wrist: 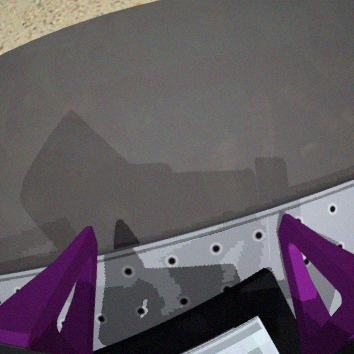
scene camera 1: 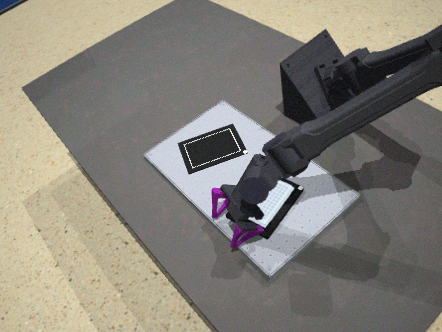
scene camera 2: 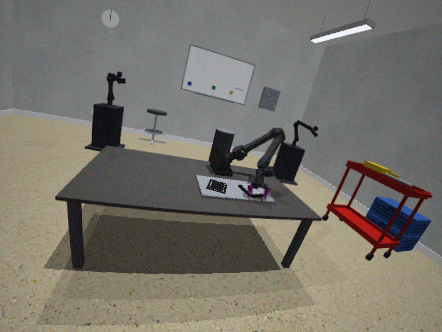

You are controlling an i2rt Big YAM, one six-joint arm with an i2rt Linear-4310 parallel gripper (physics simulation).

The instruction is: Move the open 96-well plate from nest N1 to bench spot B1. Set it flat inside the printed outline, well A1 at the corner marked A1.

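Seen in the pictures: gripper, between the fingertips: (wrist: 189, 230) (scene camera 1: 223, 232) (scene camera 2: 257, 198); arm's base, origin of its link: (scene camera 1: 332, 82) (scene camera 2: 224, 160).
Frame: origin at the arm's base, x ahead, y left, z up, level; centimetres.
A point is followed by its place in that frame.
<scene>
The pale 96-well plate (scene camera 1: 278, 201) {x 34.4, y 18.3, z -5.3 cm} (scene camera 2: 257, 191) {x 39.9, y 18.6, z -5.4 cm} sits in the black nest N1 (scene camera 1: 295, 201) {x 30.5, y 19.8, z -7.4 cm} (wrist: 254, 286) {x 45.2, y 13.3, z -6.8 cm}, partly hidden under the wrist in scene camera 1. A corner of the plate (wrist: 246, 341) {x 42.7, y 14.3, z -5.3 cm} shows at the bottom of the wrist view. My gripper (scene camera 1: 224, 232) {x 48.9, y 16.2, z -6.4 cm} (scene camera 2: 259, 195) {x 48.9, y 16.2, z -6.4 cm} (wrist: 189, 230) {x 48.9, y 16.2, z -6.4 cm} is open and empty, its purple fingers wide apart, over the nest's near side; in the wrist view a nest corner shows between them. Bench spot B1 (scene camera 1: 212, 148) {x 36.1, y -9.0, z -7.8 cm} (scene camera 2: 217, 186) {x 37.0, y -9.4, z -7.8 cm} is a black rectangle with a printed white outline and a white marker (scene camera 1: 245, 152) {x 30.1, y -1.5, z -7.8 cm} at one corner.
Nest and spot lie on a light perforated board (scene camera 1: 170, 155) {x 46.5, y -15.1, z -7.9 cm} (scene camera 2: 201, 186) {x 40.6, y -20.7, z -8.0 cm} (wrist: 311, 210) {x 48.4, y 8.9, z -7.9 cm} on the dark table (scene camera 1: 125, 90) {x 43.7, y -54.7, z -9.2 cm} (scene camera 2: 135, 175) {x 38.3, y -63.3, z -9.3 cm}. A dark angled block (scene camera 1: 307, 75) {x 6.5, y -2.9, z 4.3 cm} (scene camera 2: 220, 150) {x 9.9, y -7.8, z 9.7 cm} stands behind the board. A red cart (scene camera 2: 356, 225) stands off to the right.
</scene>
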